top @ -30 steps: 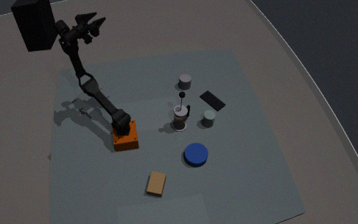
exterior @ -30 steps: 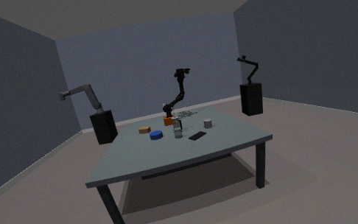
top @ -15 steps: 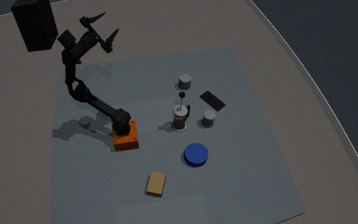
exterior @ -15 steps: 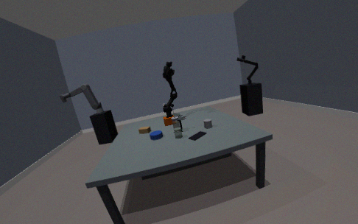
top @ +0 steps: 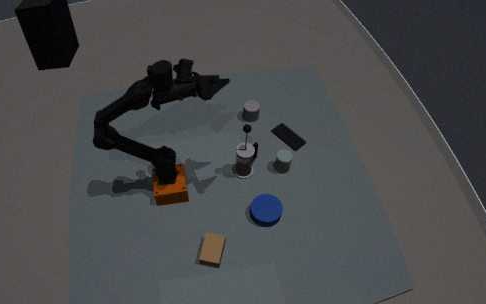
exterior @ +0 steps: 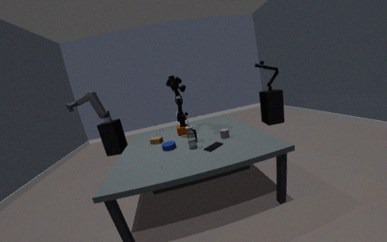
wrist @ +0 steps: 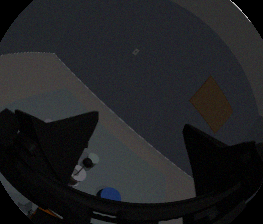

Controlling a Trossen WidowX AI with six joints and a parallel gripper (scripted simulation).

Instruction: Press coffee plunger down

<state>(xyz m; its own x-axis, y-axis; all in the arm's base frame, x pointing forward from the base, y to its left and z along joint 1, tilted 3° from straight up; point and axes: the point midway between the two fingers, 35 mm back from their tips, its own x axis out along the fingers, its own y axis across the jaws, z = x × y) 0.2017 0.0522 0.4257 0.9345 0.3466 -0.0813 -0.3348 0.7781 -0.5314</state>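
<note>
Right now my gripper tip is 10 cm short of the coffee press, 4 cm to the right of it and 39 cm above it. Also, from my gripper tip: blue disc: 16 cm ahead, 18 cm to the right, 49 cm below; then tan block: 5 cm behind, 33 cm to the right, 49 cm below.
</note>
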